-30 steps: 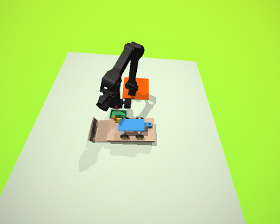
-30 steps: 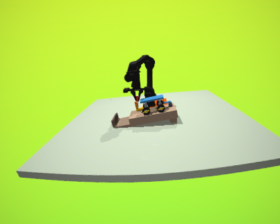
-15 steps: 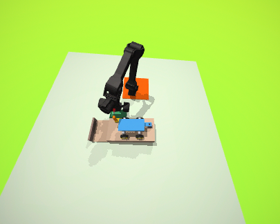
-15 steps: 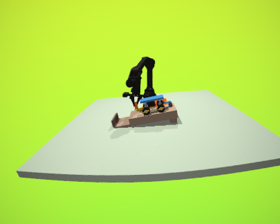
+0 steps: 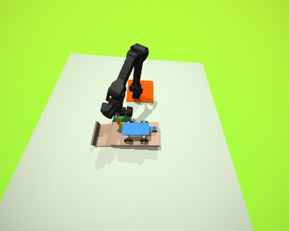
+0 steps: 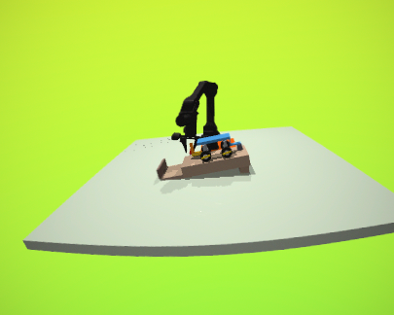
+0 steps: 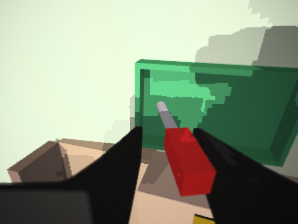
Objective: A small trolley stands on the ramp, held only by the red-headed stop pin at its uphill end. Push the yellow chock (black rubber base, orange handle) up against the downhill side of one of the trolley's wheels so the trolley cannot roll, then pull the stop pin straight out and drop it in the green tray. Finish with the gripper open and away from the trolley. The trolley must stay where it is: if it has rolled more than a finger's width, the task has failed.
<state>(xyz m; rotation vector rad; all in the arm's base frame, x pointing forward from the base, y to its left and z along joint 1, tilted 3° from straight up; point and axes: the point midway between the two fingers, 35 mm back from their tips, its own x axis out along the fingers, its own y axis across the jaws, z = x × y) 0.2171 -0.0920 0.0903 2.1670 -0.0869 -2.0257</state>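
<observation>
My gripper tip is right at the red-headed stop pin. The rest, counted from my gripper tip: yellow chock 6 cm ahead, 5 cm to the left, 3 cm above; raised lip 14 cm ahead, 11 cm to the right, 2 cm below; green tray 3 cm to the left, 6 cm below.
</observation>
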